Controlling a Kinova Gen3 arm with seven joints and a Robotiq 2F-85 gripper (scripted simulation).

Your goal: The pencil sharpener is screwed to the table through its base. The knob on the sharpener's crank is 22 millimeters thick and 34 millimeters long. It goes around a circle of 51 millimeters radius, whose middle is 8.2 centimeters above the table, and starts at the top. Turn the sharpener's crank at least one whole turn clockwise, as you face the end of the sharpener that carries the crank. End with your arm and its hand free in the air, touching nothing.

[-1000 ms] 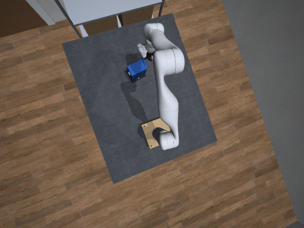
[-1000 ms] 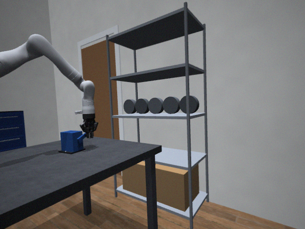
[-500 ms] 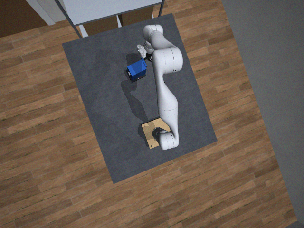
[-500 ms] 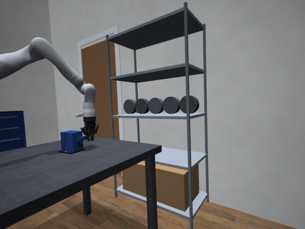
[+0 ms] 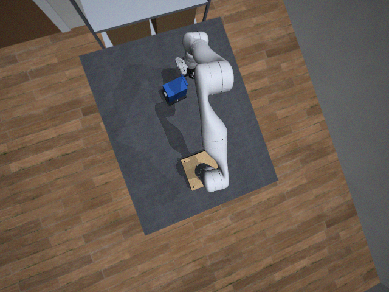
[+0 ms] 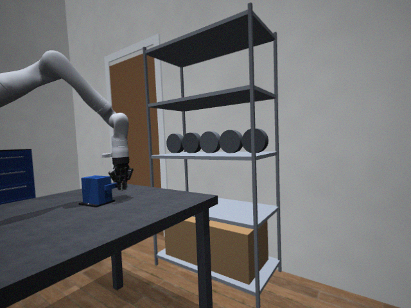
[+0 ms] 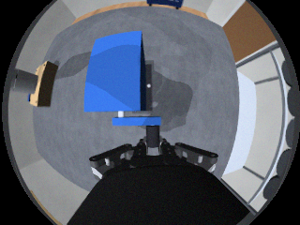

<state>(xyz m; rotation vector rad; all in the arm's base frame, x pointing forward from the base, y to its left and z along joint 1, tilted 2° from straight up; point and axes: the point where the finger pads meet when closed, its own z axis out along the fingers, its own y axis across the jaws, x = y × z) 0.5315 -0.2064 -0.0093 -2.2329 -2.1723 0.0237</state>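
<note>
The dark crank knob is 2 cm to the left of my hand. From my hand the other things lie so: blue crank arm 2 cm to the left, 1 cm behind.
</note>
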